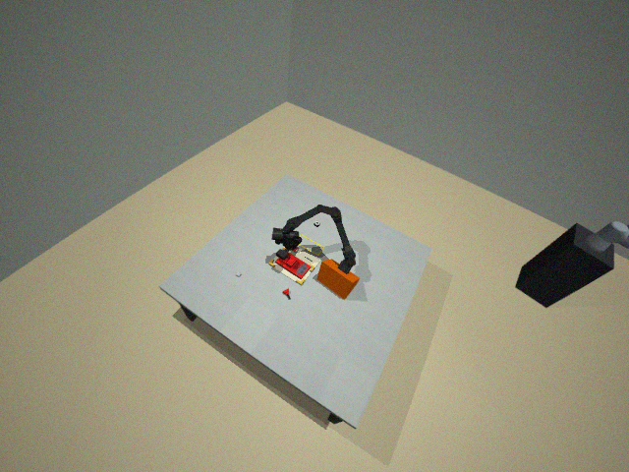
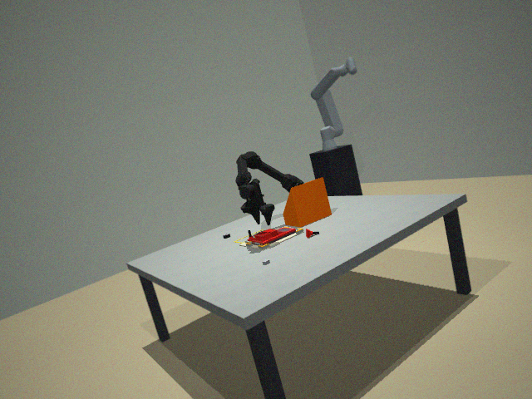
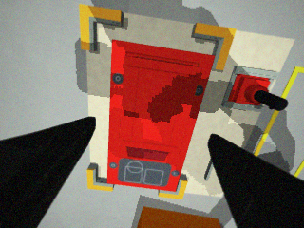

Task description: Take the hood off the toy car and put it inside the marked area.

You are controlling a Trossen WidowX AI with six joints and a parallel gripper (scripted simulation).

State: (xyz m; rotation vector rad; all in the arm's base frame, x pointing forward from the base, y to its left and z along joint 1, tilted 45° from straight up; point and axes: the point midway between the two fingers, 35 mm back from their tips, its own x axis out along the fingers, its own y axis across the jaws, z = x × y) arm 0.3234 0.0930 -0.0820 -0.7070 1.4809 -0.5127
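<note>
Now: the hood 50 mm below my gripper tip.
</note>
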